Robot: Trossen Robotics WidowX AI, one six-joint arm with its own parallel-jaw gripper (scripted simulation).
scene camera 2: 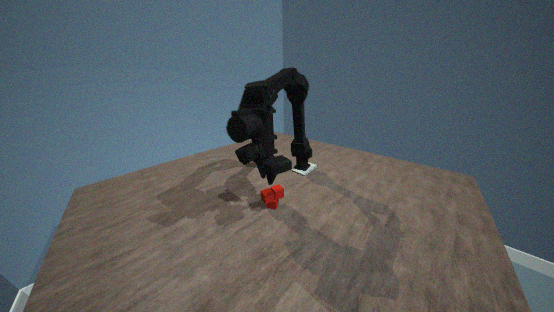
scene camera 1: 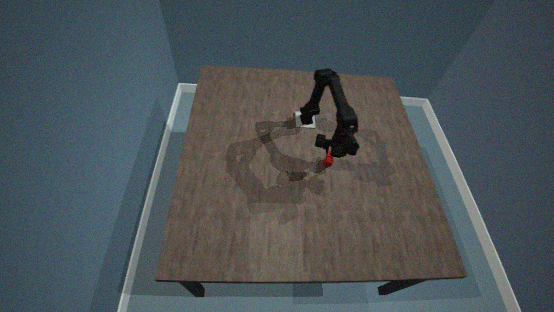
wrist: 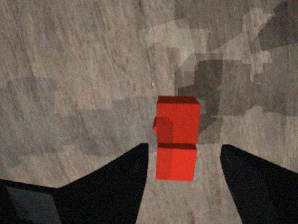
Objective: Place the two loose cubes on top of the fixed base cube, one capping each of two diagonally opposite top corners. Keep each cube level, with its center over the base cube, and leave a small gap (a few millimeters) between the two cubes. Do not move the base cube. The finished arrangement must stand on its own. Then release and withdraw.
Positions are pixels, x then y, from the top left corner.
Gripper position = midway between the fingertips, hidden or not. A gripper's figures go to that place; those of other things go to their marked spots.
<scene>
My gripper (wrist: 184,151) is 10 cm from the lens. A cube (wrist: 175,162) is 15 cm from the lens.
</scene>
